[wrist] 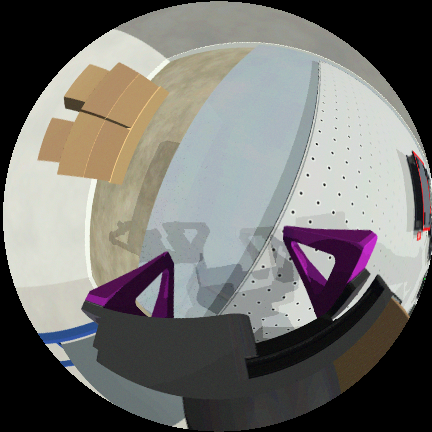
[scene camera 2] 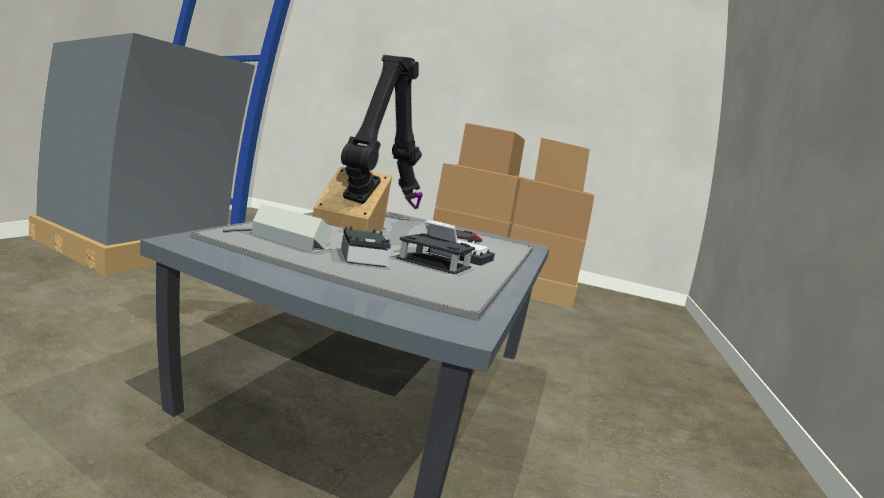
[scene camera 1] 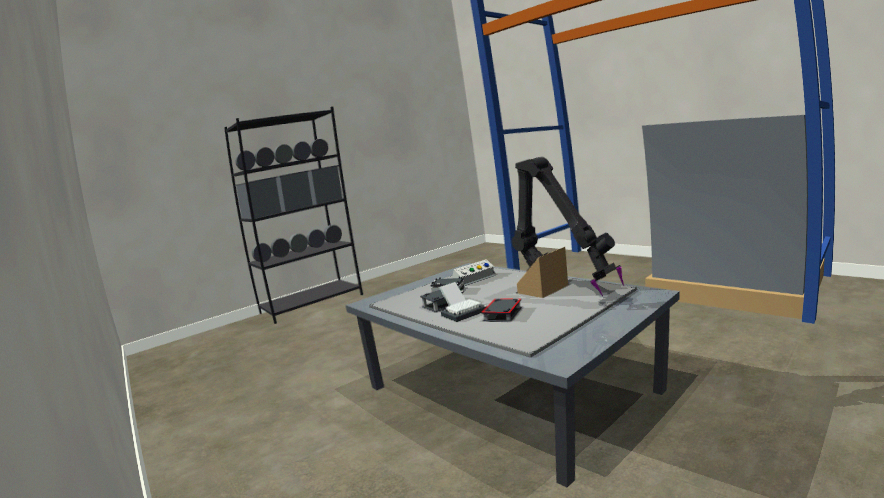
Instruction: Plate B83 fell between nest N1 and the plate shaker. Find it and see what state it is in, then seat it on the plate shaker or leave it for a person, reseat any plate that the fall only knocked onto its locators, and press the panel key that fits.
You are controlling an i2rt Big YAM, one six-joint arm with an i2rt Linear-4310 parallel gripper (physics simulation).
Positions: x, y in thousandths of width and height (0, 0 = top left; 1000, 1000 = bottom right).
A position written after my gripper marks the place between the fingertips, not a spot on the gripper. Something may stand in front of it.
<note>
My gripper (wrist: 527, 571) is open, holding nothing. I also see a grey device (scene camera 2: 406, 495).
</note>
